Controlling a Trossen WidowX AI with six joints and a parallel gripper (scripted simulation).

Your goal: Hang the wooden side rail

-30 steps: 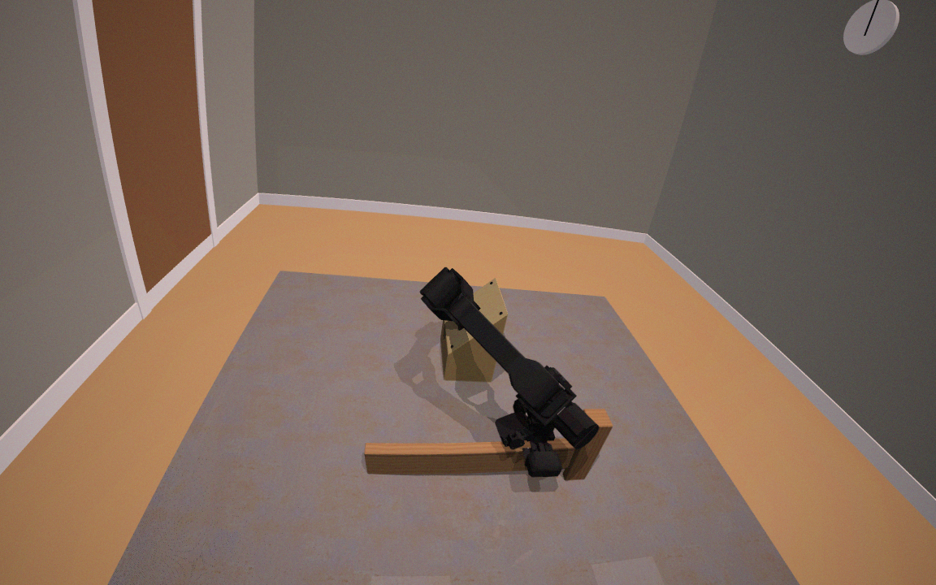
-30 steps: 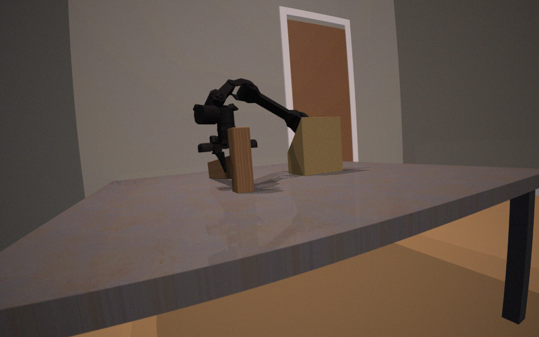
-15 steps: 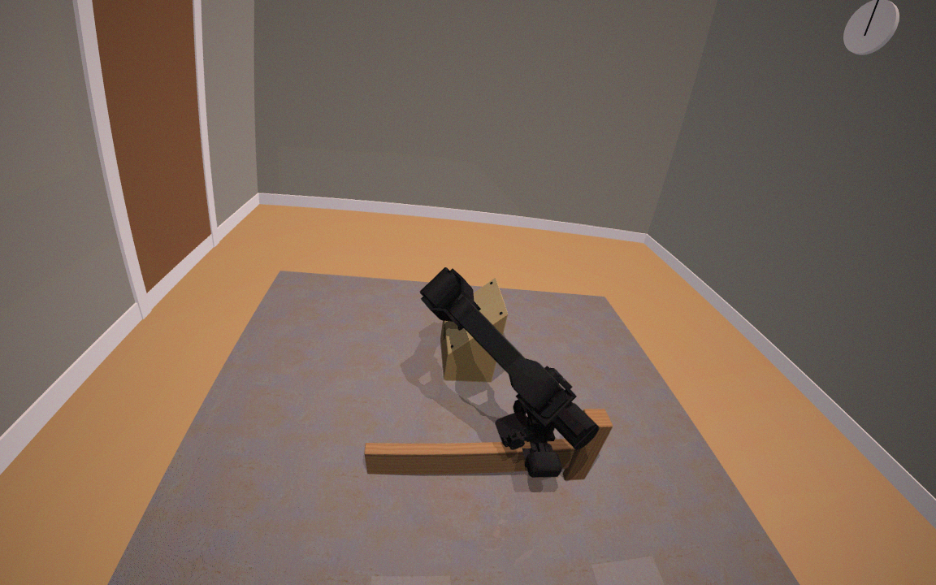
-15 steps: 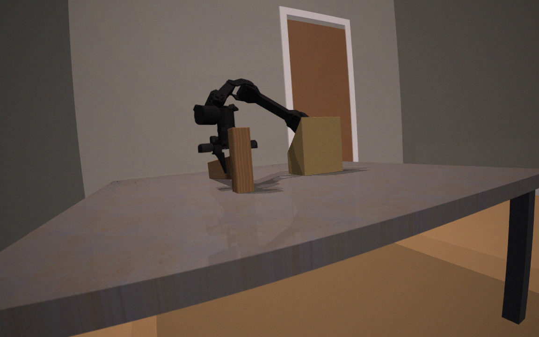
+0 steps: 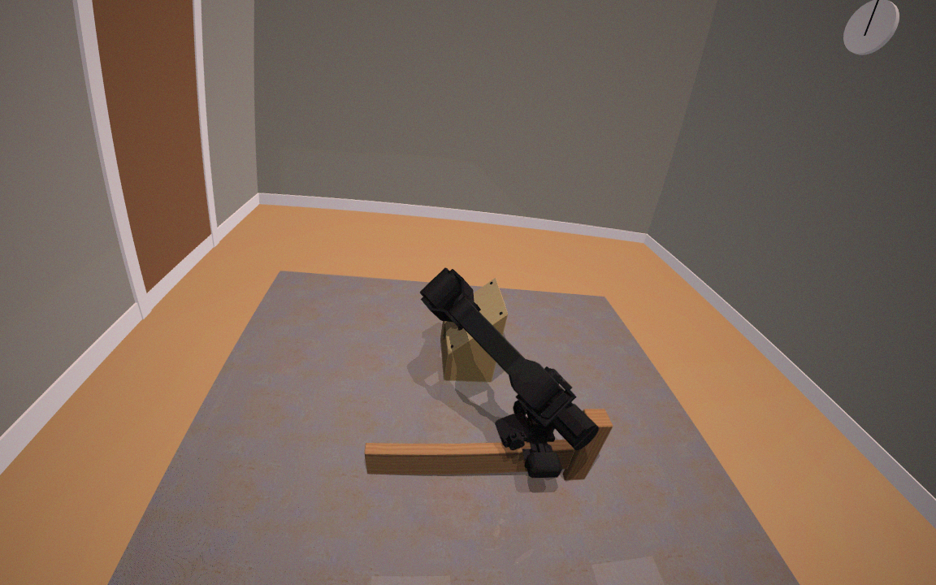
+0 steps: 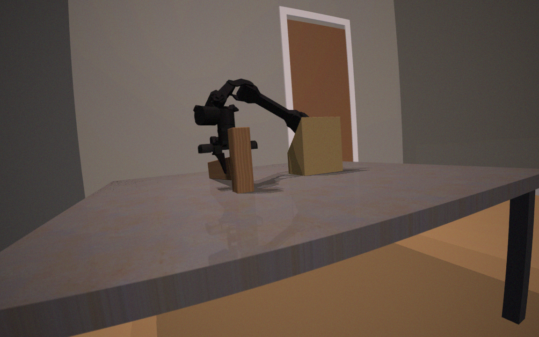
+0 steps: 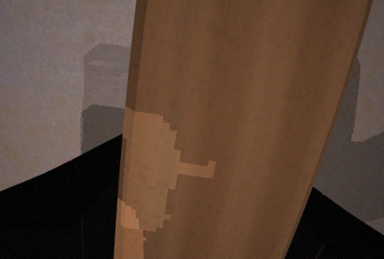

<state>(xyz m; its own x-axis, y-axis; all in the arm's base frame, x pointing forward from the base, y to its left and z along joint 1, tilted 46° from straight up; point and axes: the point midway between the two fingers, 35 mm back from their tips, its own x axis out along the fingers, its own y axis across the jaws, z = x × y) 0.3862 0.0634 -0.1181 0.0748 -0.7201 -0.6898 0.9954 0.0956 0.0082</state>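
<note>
The headboard post lies 10 mm behind my gripper tip, 120 mm to the left of it and 50 mm above it.
</note>
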